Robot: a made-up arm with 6 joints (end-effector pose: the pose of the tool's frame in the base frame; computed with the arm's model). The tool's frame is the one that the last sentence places. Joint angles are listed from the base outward.
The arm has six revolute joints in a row. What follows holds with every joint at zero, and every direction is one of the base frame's.
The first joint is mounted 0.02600 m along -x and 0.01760 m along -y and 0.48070 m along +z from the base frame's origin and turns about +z.
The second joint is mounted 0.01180 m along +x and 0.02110 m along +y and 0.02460 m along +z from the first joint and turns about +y.
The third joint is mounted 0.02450 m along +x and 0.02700 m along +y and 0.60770 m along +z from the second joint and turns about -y.
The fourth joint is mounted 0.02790 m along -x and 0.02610 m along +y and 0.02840 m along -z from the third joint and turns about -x.
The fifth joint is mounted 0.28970 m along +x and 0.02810 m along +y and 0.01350 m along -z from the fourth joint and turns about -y.
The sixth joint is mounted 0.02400 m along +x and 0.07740 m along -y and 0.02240 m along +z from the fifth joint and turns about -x.
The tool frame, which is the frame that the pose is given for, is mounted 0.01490 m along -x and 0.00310 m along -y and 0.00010 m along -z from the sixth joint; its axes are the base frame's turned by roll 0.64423, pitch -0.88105 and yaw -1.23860 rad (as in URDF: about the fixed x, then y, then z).
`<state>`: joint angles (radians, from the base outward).
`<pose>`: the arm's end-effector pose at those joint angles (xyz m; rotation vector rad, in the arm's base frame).
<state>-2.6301 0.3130 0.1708 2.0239 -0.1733 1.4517</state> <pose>-0.4074 -0.3521 1.0488 -1.0123 1.6144 0.5397</pose>
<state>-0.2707 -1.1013 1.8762 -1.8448 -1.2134 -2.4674</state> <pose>-0.7584 0.2906 0.9170 0.7071 0.3700 0.1798</pose>
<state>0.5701 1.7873 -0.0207 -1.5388 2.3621 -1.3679</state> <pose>0.3164 0.3129 0.1344 0.9398 -1.6626 -1.4640</pose>
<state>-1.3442 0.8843 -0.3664 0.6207 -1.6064 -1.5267</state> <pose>0.1216 -0.5665 0.5992 1.0122 -1.9177 1.8543</pose>
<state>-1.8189 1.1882 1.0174 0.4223 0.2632 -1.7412</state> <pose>-0.2019 -0.8459 0.6628 -0.5941 1.4907 2.5843</pose>
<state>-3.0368 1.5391 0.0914 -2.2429 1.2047 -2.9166</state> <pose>-0.5964 -0.1790 0.2491 0.9990 1.6728 -1.5867</pose>
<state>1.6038 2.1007 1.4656 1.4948 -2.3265 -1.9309</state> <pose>-0.0879 0.7318 0.0307 -0.5124 -1.5008 -1.3028</pose>
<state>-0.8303 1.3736 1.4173 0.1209 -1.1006 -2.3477</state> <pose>0.5989 -0.6627 0.5777 -1.0509 -0.2784 2.5423</pose>
